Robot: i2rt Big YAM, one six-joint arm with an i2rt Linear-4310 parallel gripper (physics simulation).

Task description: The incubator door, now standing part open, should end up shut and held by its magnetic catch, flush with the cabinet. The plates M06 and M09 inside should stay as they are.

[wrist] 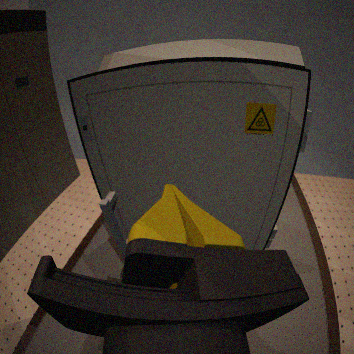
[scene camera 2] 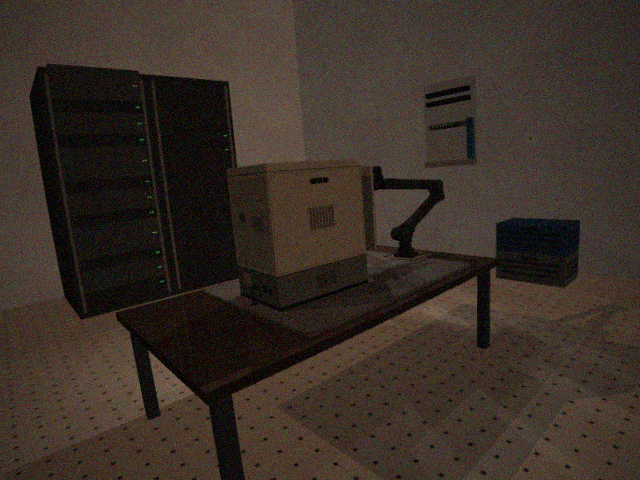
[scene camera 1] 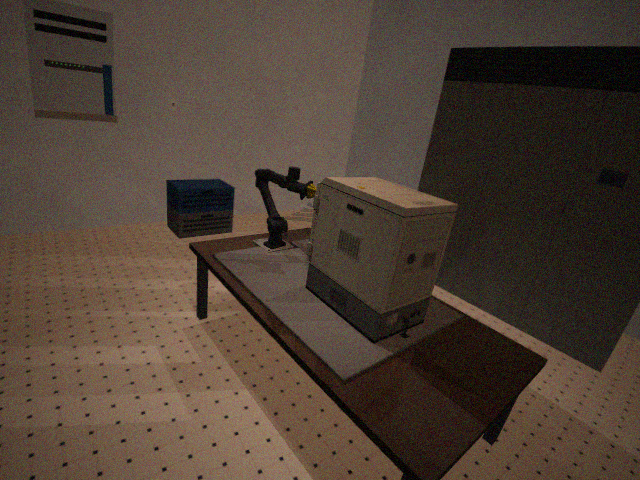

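Where they show: gripper, fingertip midpoint: (wrist: 167, 190); arm's base at its link origin: (scene camera 2: 405, 255) (scene camera 1: 274, 244).
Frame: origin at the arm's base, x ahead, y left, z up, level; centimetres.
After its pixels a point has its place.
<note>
The beige incubator cabinet (scene camera 1: 361, 268) @(x 81.1, y -28.5, z 26.2 cm) (scene camera 2: 289, 237) @(x 94.1, y 1.6, z 27.3 cm) stands on a grey base; its top (wrist: 215, 50) @(x 51.9, y -10.1, z 53.0 cm) shows behind the door in the wrist view. The grey door (wrist: 190, 130) @(x 46.9, y -6.2, z 42.7 cm) (scene camera 2: 369, 211) @(x 48.9, y 8.4, z 31.6 cm) has a warning sticker at its upper right, a handle (wrist: 111, 220) @(x 43.0, y 6.6, z 30.0 cm) at the left and hinges at the right. It stands part open, its handle side swung outward, and shows as a narrow strip past the cabinet's front edge in scene camera 2. My gripper (scene camera 1: 312, 190) @(x 35.6, y -4.8, z 42.0 cm) (wrist: 167, 190) @(x 35.6, y -4.8, z 42.0 cm) is shut and empty, yellow tips facing the door's outside near its top; contact is unclear. Plates M06 and M09 and the catch are hidden.
The cabinet stands on a grey mat (scene camera 1: 289, 304) @(x 55.3, y -39.0, z 0.1 cm) (scene camera 2: 310, 320) @(x 102.2, y 16.1, z 0.1 cm) on a dark brown table (scene camera 1: 413, 413) @(x 122.0, y -48.5, z -1.2 cm) (scene camera 2: 180, 330) @(x 130.8, y -21.3, z -1.2 cm). A blue and grey crate stack (scene camera 1: 200, 206) (scene camera 2: 537, 250) stands beyond the arm. Tall dark racks (scene camera 2: 191, 180) (scene camera 1: 516, 180) (wrist: 30, 125) stand behind the table's far side.
</note>
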